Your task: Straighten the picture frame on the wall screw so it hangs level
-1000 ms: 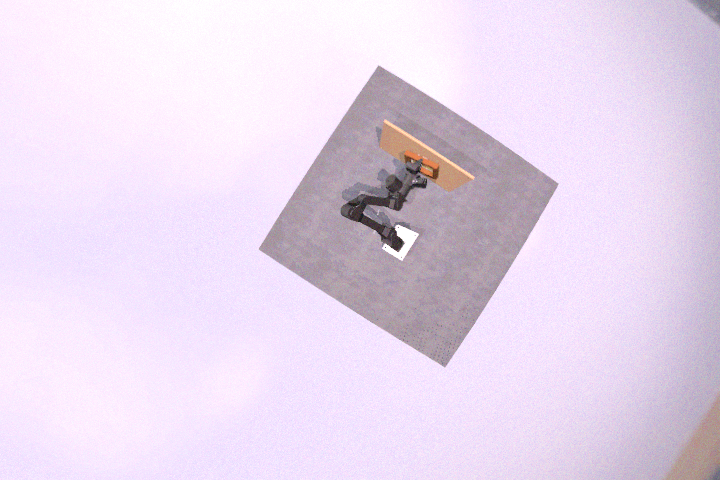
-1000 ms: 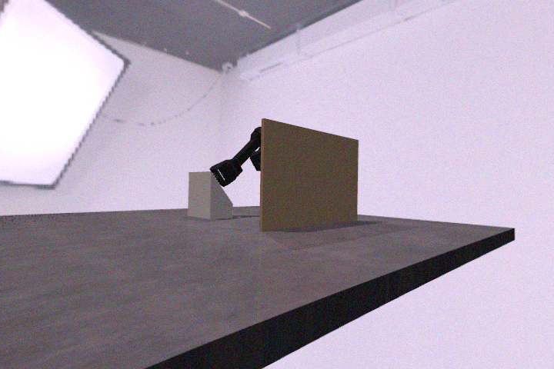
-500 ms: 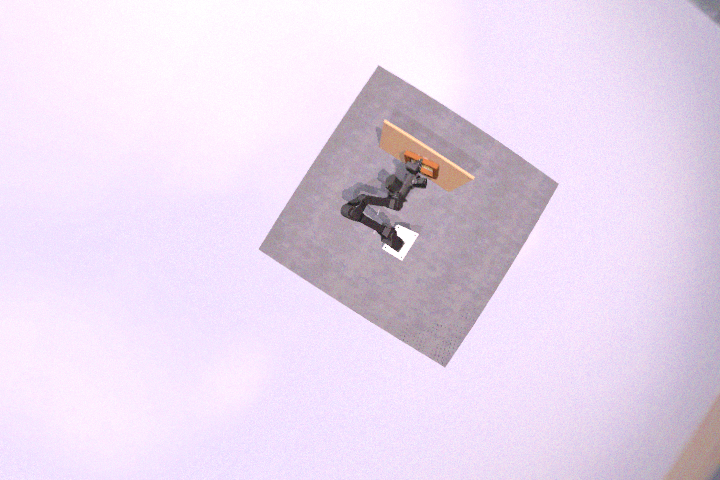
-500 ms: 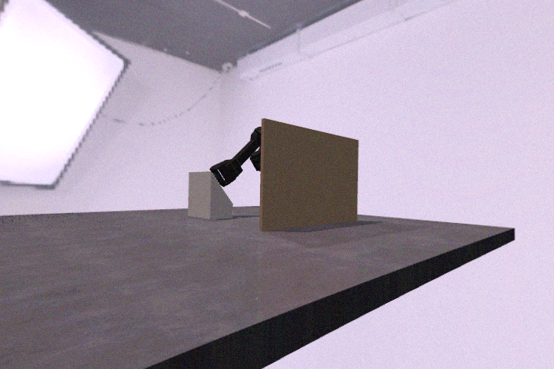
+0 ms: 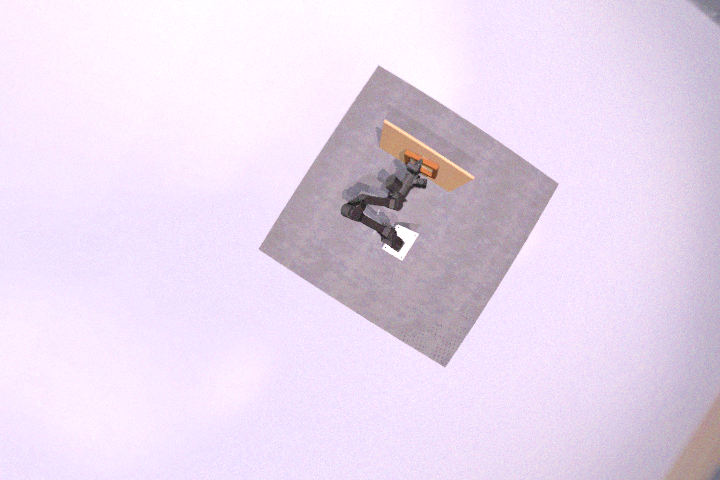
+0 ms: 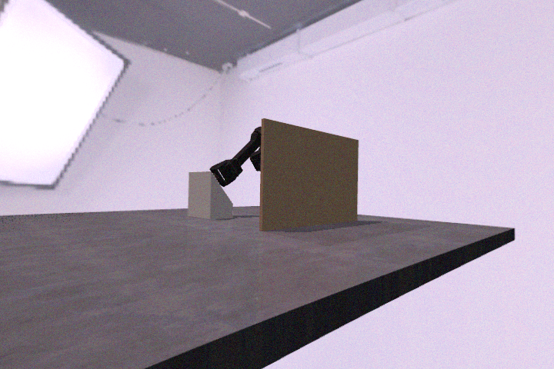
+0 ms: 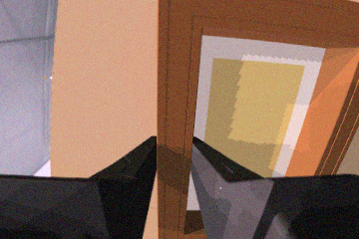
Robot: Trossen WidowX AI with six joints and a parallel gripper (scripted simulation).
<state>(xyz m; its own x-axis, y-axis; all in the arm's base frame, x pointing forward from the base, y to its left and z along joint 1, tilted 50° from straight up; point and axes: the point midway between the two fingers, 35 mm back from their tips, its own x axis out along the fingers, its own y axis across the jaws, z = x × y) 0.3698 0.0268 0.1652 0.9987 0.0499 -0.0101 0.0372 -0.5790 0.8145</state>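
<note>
My gripper tip is now 5 cm above the picture frame, 1 cm to the left of it and 1 cm short of it. From my gripper tip the other things lie so: wall board: 6 cm below, 2 cm ahead.
</note>
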